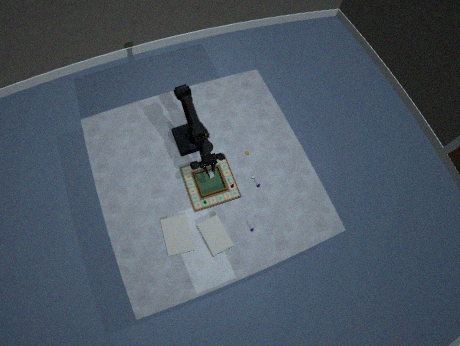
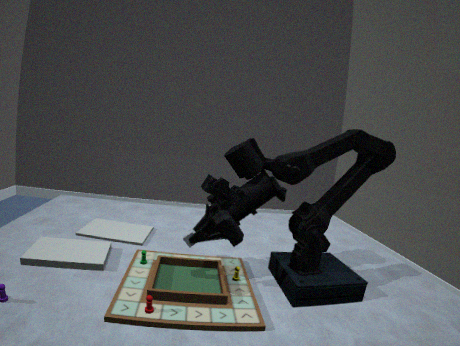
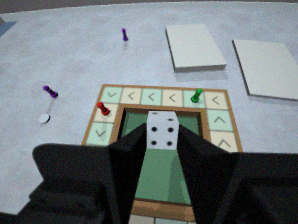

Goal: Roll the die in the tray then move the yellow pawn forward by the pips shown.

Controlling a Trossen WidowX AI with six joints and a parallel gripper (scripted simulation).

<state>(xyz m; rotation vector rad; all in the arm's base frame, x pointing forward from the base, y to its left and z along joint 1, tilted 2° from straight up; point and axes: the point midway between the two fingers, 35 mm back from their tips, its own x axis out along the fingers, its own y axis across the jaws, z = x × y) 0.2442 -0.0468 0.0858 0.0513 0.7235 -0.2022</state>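
The white die lies right at my gripper tip. Round my gripper tip: green pawn (9 cm ahead, 9 cm to the right, 9 cm below); green tray (11 cm below); yellow pawn (12 cm behind, 9 cm below).
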